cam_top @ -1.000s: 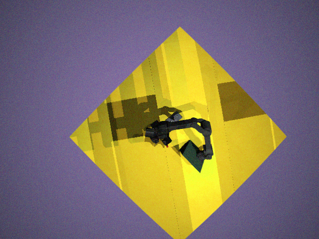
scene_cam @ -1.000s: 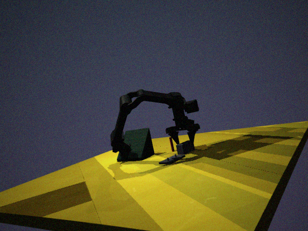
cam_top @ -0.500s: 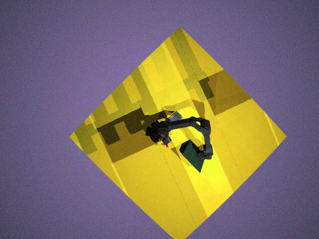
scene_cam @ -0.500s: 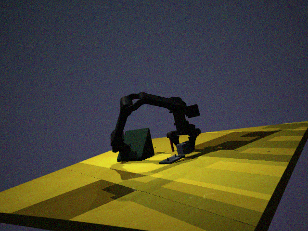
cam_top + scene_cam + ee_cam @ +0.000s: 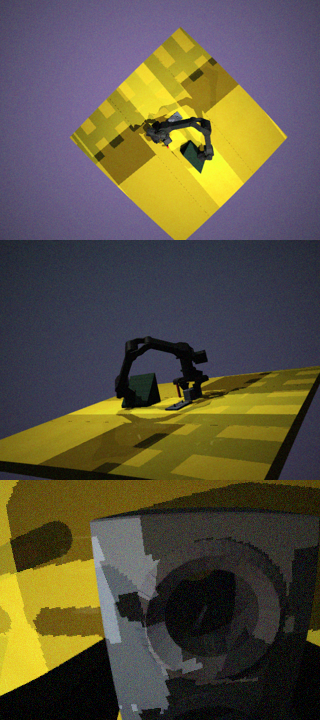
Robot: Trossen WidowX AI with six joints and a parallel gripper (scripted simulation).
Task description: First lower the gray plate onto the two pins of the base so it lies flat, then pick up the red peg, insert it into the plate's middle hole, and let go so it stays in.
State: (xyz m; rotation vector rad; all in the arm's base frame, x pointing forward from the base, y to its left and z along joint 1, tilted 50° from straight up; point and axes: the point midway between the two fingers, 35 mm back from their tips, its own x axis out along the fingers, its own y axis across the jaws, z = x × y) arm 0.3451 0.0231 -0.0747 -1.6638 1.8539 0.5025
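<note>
My gripper tip is now 14 cm to the left of the dark base. The rest, counted from my gripper tip: red peg 11 cm behind, 4 cm to the left, 3 cm above; gray plate 3 cm above.
</note>
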